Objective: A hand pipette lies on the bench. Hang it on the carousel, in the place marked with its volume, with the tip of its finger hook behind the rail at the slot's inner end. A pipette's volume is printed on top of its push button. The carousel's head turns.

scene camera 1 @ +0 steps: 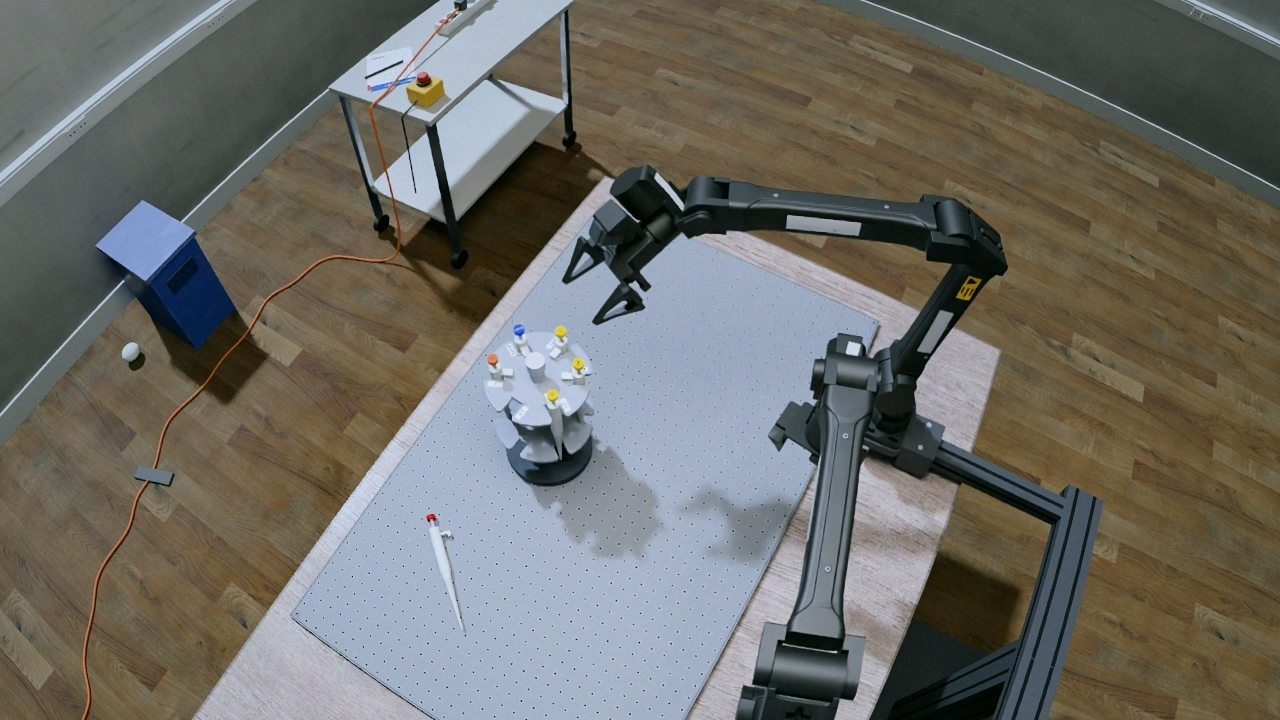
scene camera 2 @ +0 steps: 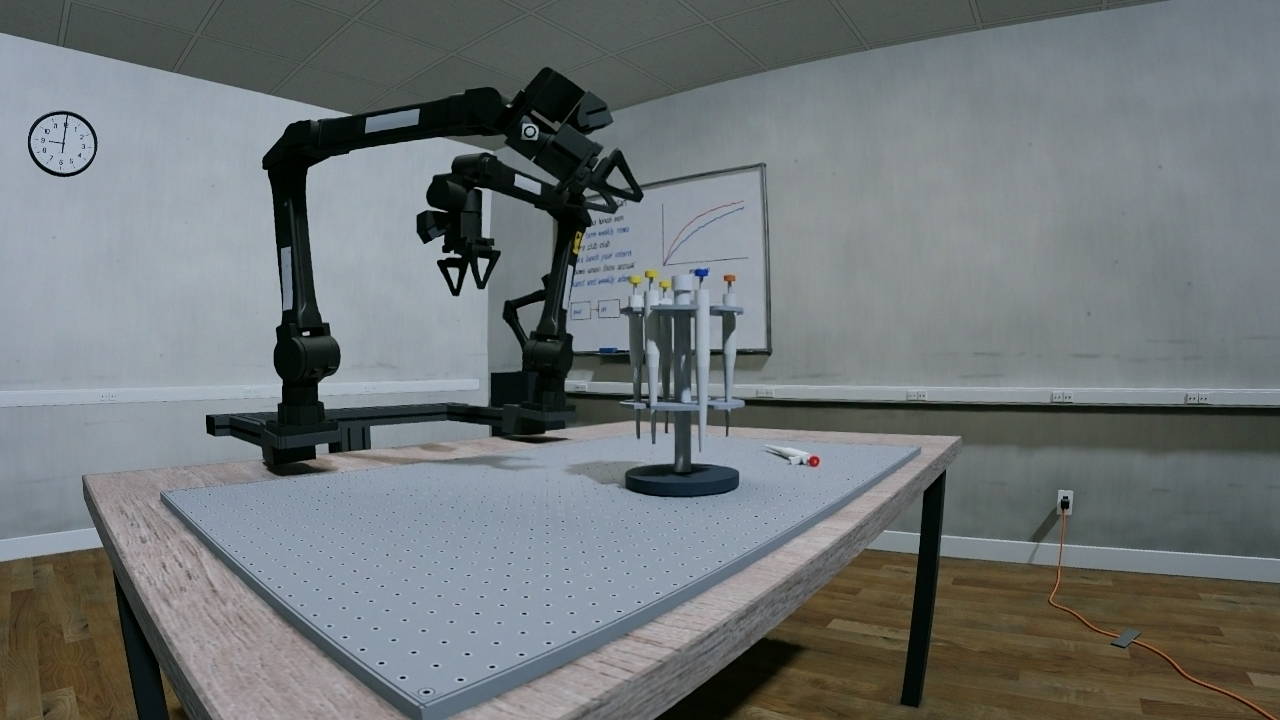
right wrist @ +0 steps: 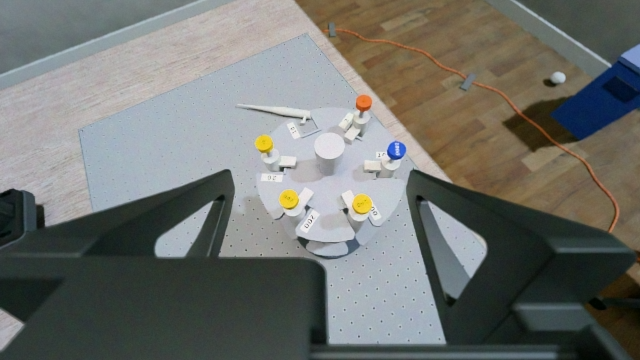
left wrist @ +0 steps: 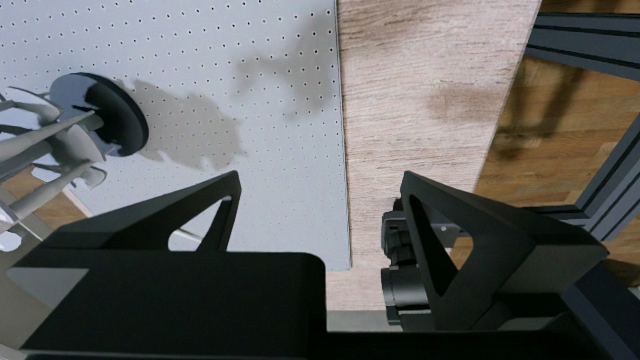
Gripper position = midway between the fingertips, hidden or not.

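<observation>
My left gripper [scene camera 2: 467,293] is in the scene, and you'd find my left gripper [scene camera 1: 806,464] and again my left gripper [left wrist: 320,179] too. Same with my right gripper [scene camera 2: 628,205]: there's my right gripper [scene camera 1: 578,303] and also my right gripper [right wrist: 320,179]. I can see a carousel [scene camera 1: 563,471], and it's the same carousel [scene camera 2: 660,479], carousel [right wrist: 352,245] and carousel [left wrist: 125,127]. There's a white pipette [scene camera 1: 436,536], a white pipette [right wrist: 274,162] as well, and a dark arm mounting rail [scene camera 1: 951,460].
</observation>
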